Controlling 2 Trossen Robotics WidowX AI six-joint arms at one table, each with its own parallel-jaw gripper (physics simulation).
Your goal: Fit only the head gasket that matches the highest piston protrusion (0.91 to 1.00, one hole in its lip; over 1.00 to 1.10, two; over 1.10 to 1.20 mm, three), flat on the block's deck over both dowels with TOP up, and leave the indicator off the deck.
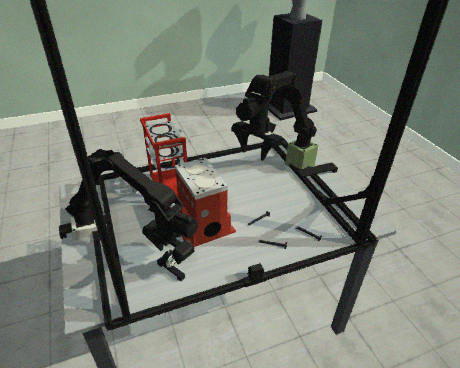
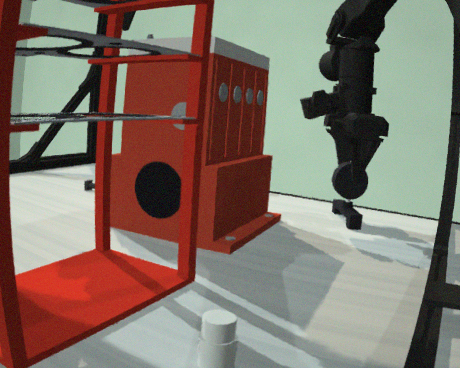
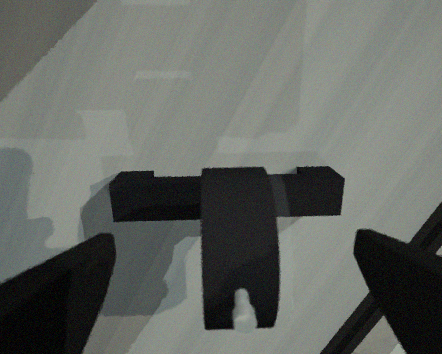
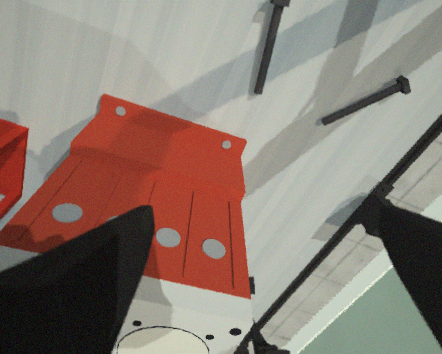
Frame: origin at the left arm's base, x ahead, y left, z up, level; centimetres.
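Seen in the pictures: left gripper, fingertip midpoint: (image 1: 170,256) (image 2: 348,176) (image 3: 236,243); right gripper, fingertip midpoint: (image 1: 253,156) (image 4: 264,217); left arm's base, link origin: (image 1: 84,220); right arm's base, link origin: (image 1: 303,144).
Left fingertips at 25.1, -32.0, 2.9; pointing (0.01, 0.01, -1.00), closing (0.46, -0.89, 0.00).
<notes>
Offsets run from my left fingertips to a thing's top centre, as dx, dy, dz.
The dial indicator @[-0.3, -0.1, +3.4] (image 1: 170,259) (image 2: 350,181) (image 3: 239,260) stands on its black bar foot on the table, off the block. My left gripper (image 2: 356,162) (image 3: 236,243) is open, low over the indicator, with its fingers apart on either side of the dial. The red block @[+17.1, +17.5, +18.0] (image 1: 220,207) (image 2: 240,195) (image 4: 150,145) has a pale deck (image 1: 186,174) (image 4: 225,305) with piston tops and no gasket on it. Gaskets (image 1: 161,130) (image 2: 85,42) lie in the red rack (image 1: 185,150) (image 2: 190,150); their lip holes cannot be read. My right gripper (image 1: 254,152) (image 4: 264,217) is open and empty, high beyond the block.
Several things lie around: three dark bolts @[+38.9, +11.7, -5.3] (image 1: 259,218) (image 4: 268,50) on the table right of the block, a white stepped cylinder @[-3.7, +47.4, -3.3] (image 2: 219,327) near the rack, and a green box (image 1: 302,156) at the right arm. A black frame rail (image 1: 200,298) edges the table, with a small black box (image 1: 256,271).
</notes>
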